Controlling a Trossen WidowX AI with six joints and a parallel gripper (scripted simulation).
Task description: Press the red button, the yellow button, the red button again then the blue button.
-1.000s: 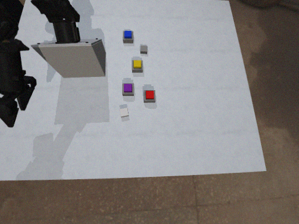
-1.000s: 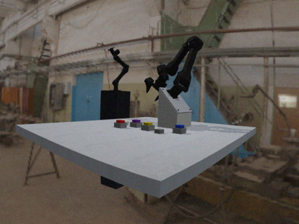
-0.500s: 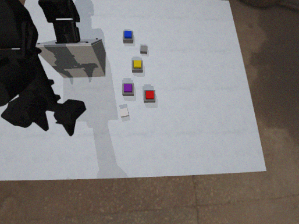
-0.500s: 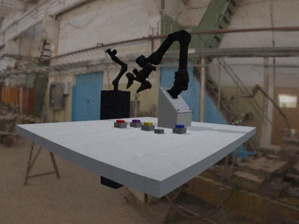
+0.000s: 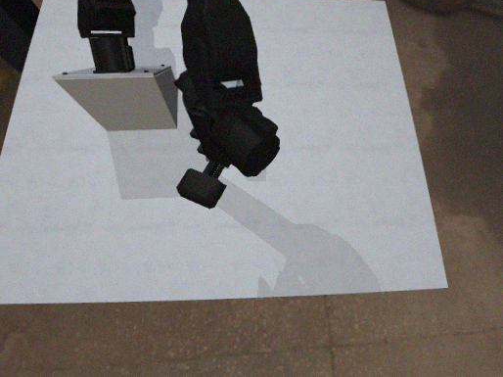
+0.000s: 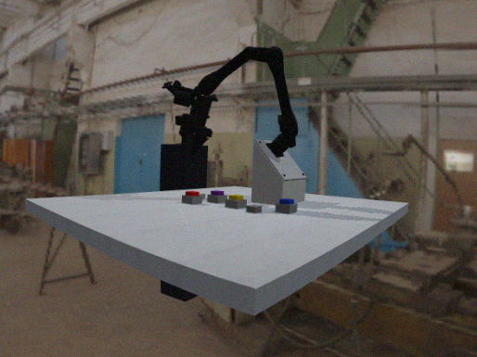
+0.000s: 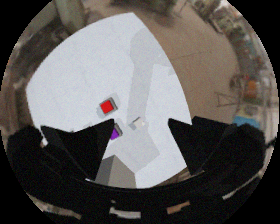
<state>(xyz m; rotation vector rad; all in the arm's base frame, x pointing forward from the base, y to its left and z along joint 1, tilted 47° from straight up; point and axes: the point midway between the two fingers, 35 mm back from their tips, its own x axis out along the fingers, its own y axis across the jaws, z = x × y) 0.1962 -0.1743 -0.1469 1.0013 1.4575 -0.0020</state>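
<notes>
My gripper tip is 13 cm above the red button, 7 cm to the right of it and 6 cm short of it. From my gripper tip the other things lie so: yellow button: 22 cm to the left, 13 cm below, 3 cm ahead; white block: 15 cm below, 5 cm behind, 1 cm to the left; purple button: 13 cm below, 11 cm to the left, 2 cm behind.
</notes>
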